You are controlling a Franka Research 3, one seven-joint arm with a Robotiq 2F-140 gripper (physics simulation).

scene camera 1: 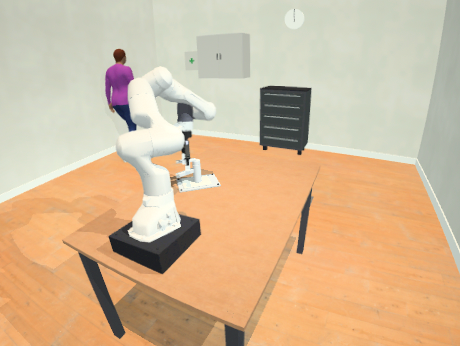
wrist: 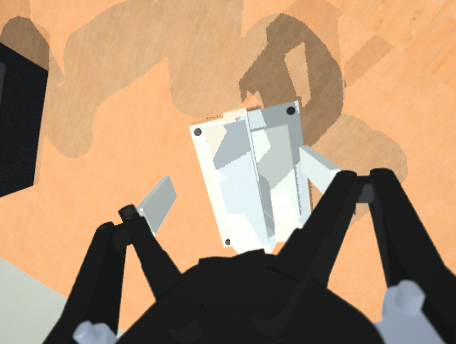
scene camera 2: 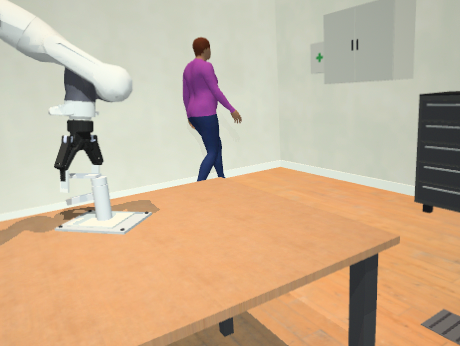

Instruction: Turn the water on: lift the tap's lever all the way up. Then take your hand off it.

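The white tap's column [scene camera 1: 197, 172] [scene camera 2: 103, 202] stands upright on a white base plate [scene camera 1: 212, 182] [scene camera 2: 131, 220] [wrist: 206, 165]. The lever [scene camera 1: 180, 161] [scene camera 2: 82, 175] reaches out from the column's top and looks roughly level in the second scene view. A lower white bar [scene camera 1: 185, 174] [scene camera 2: 79, 200] sticks out the same way below it. My gripper [scene camera 1: 188, 163] [scene camera 2: 80, 178] [wrist: 234, 173] points down, wide open and empty. Its fingertips are on opposite sides of the tap, near the lever's height. Whether either touches the lever I cannot tell.
The arm's black base block [scene camera 1: 155, 242] [wrist: 20, 120] is on the wooden table [scene camera 1: 240, 240] [scene camera 2: 200, 260]. A person in a purple top [scene camera 1: 119, 82] [scene camera 2: 200, 90] is behind the table. A dark drawer unit [scene camera 1: 285, 117] [scene camera 2: 440, 150] and a grey wall cabinet [scene camera 1: 222, 55] [scene camera 2: 370, 45] are farther back.
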